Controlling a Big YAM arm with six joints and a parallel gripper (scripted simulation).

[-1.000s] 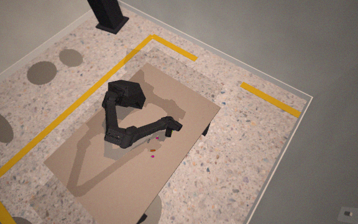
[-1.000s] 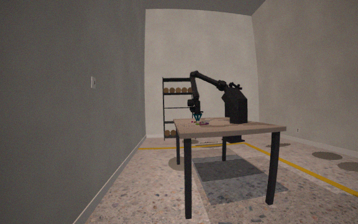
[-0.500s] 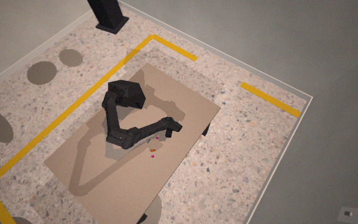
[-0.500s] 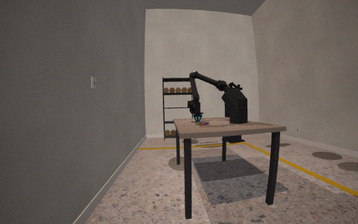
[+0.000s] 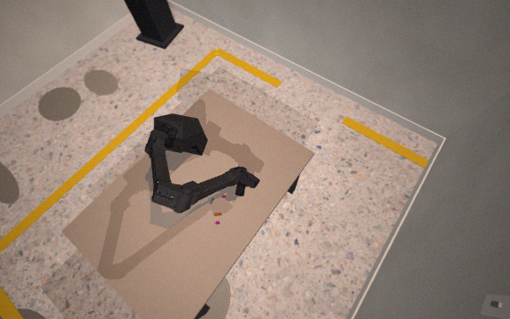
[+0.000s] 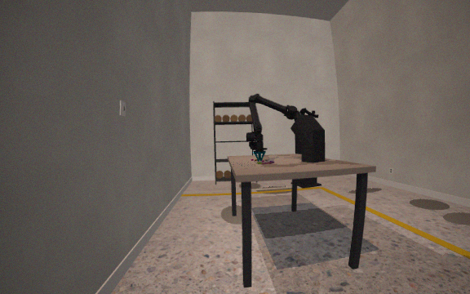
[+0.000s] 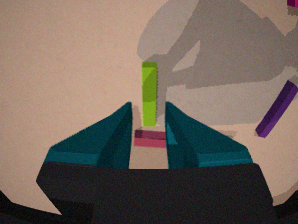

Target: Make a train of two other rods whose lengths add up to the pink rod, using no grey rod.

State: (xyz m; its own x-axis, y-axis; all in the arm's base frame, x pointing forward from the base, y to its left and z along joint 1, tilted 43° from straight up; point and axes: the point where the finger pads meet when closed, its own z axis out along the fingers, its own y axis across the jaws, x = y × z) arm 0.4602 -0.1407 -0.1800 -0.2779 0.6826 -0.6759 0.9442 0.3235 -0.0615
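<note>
Now: hand 2 cm above the lime rod. The rest, counted from my hand: purple rod: 12 cm behind, 2 cm to the right, 2 cm below; grey rod: 14 cm behind, 17 cm to the right, 2 cm below; pink rod: 4 cm behind, 3 cm to the left, 2 cm below.
</note>
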